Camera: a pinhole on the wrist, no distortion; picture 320 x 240 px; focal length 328.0 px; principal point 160.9 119.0 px. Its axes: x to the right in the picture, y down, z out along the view. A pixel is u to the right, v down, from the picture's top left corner.
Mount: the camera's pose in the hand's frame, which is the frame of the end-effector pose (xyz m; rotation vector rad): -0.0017 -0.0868 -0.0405 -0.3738 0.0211 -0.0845
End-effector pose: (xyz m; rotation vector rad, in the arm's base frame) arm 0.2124 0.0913 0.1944 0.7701 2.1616 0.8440
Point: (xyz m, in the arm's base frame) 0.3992 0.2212 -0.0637
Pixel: 231.1 22.4
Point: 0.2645 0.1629 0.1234
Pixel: 238.0 190.4
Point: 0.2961 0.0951 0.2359
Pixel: outside the picture
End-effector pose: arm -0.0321 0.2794 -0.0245 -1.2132 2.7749 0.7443
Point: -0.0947 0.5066 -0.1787
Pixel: 65.9 191.1
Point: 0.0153 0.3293 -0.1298
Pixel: 56.3 72.7
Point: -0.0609 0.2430 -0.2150
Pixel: 306.2 15.9
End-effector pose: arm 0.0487 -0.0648 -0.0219 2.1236 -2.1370 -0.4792
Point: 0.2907 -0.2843 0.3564
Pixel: behind the camera
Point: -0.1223 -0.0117 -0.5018
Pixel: 170.1 63.9
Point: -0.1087 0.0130 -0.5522
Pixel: 161.4 42.3
